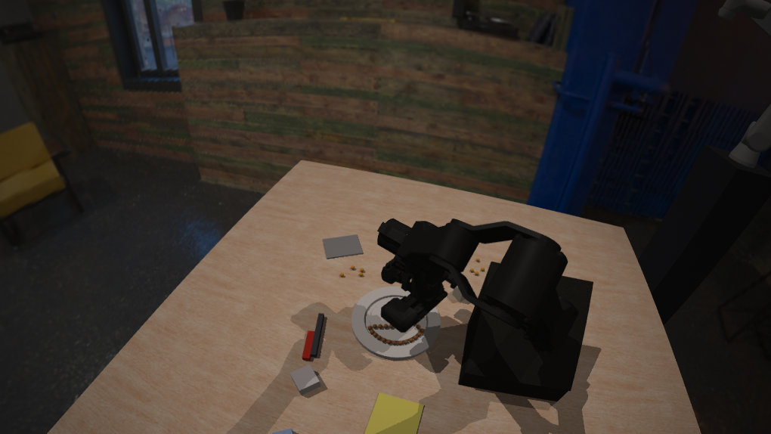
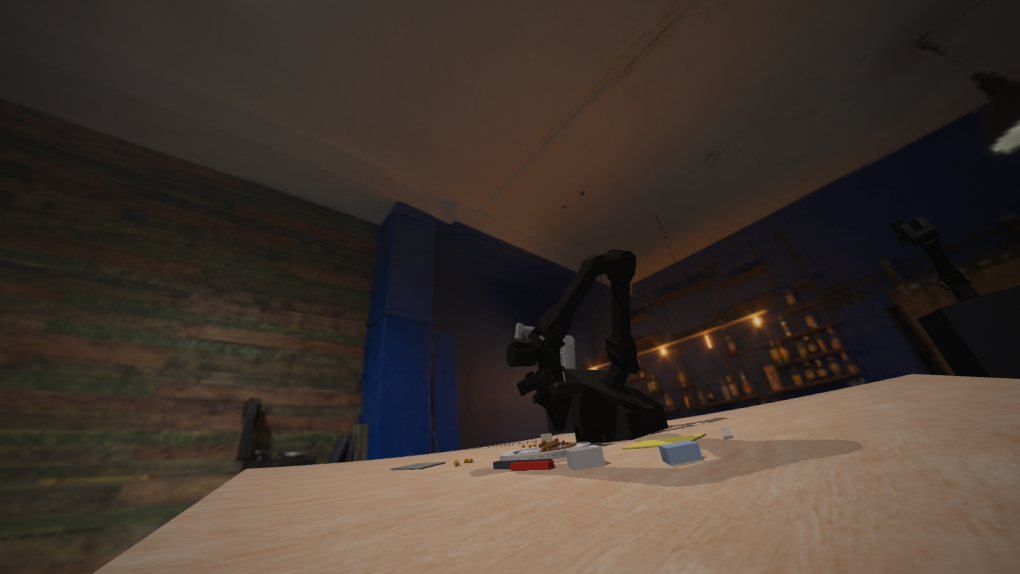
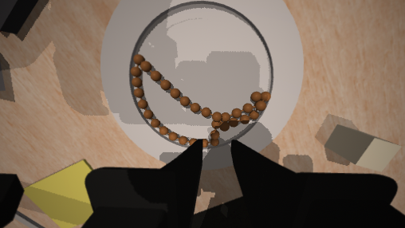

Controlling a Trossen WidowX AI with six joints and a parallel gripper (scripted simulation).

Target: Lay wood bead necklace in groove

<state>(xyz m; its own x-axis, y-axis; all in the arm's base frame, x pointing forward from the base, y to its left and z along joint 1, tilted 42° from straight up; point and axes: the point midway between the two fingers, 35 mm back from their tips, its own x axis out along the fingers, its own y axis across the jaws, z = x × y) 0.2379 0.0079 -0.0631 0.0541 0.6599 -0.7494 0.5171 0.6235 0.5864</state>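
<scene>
My gripper tip is now 50 mm short of the round white bead board, 30 mm above it and 10 mm to the left of it. From my gripper tip the other things lie so: dark bar (210 mm ahead, 90 mm to the left, 40 mm below); then yellow sheet (230 mm to the left, 40 mm below); then pale cube (130 mm to the right, 90 mm behind, 30 mm below).
</scene>
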